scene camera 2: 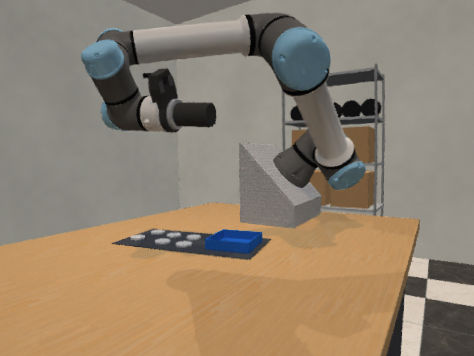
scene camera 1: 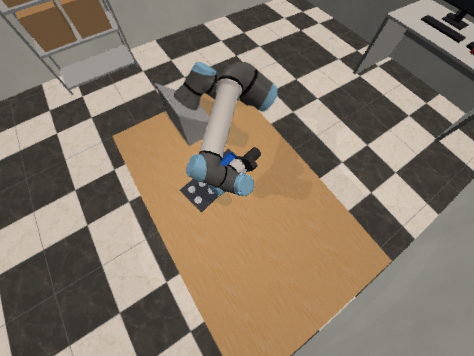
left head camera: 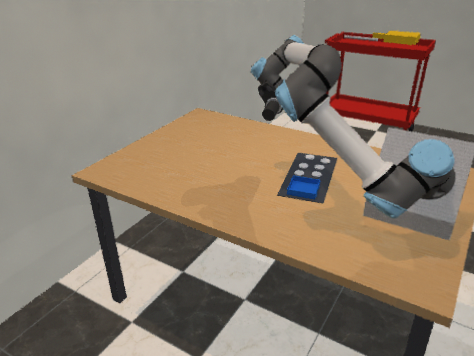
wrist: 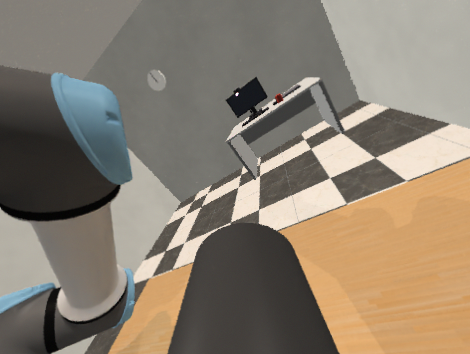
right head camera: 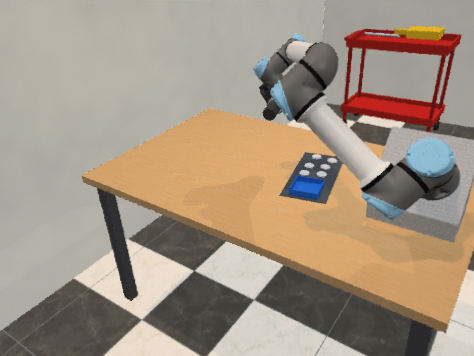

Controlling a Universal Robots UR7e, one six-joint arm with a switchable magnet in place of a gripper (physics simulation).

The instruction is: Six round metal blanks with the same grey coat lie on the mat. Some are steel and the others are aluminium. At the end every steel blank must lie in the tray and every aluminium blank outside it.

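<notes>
Round pale grey blanks [left head camera: 303, 165] [right head camera: 309, 165] [scene camera 2: 173, 234] lie apart, flat in two rows on the dark mat [left head camera: 326, 186] [right head camera: 328, 187] [scene camera 2: 197, 249]. They look alike; steel and aluminium cannot be told apart by sight. The blue tray [left head camera: 302, 194] [right head camera: 306, 195] [scene camera 2: 234, 246] sits at one end of the mat, with no blank seen inside. In scene camera 1 the arm hides part of the mat [scene camera 1: 207, 202] and tray [scene camera 1: 228, 159]. My black cylindrical magnet [left head camera: 269, 111] [right head camera: 269, 112] [scene camera 1: 256, 152] [scene camera 2: 209, 115] [wrist: 245, 230] points sideways high above the table, its tip bare.
The grey wedge-shaped pedestal [left head camera: 410, 222] [scene camera 2: 265, 200] carries the arm on the table. A red trolley [left head camera: 380, 46] [right head camera: 400, 44] stands beyond the table. A shelf unit [scene camera 2: 380, 150] stands behind the pedestal. A desk with a monitor [wrist: 246, 97] shows in the wrist view.
</notes>
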